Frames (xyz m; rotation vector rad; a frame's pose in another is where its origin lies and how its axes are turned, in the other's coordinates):
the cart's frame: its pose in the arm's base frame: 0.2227 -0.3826 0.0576 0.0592 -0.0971 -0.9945
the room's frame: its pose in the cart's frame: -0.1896 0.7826 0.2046 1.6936 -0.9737 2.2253
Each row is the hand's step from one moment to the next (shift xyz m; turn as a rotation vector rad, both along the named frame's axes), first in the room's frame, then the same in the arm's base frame.
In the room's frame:
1: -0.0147 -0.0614 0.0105 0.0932 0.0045 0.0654
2: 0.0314 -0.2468 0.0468 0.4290 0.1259 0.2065
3: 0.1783 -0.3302 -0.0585 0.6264 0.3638 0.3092
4: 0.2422 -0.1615 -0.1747 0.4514 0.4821 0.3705
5: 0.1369 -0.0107 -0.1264 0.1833 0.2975 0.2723
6: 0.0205 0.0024 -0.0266 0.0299 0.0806 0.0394
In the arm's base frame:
1: 0.0599 -0.0132 0.0184 -0.0538 -0.0510 0.0865
2: 0.1970 -0.0442 0.1528 -0.3320 -0.1401 0.3356
3: 0.2079 0.0807 0.3074 -0.6427 -0.2104 0.4037
4: 0.0391 0.2067 0.2665 -0.6672 -0.2955 0.2023
5: -0.0461 0.1450 0.1081 -0.3696 -0.2395 0.0478
6: -0.0098 0.0293 0.0133 -0.0879 -0.0338 -0.0084

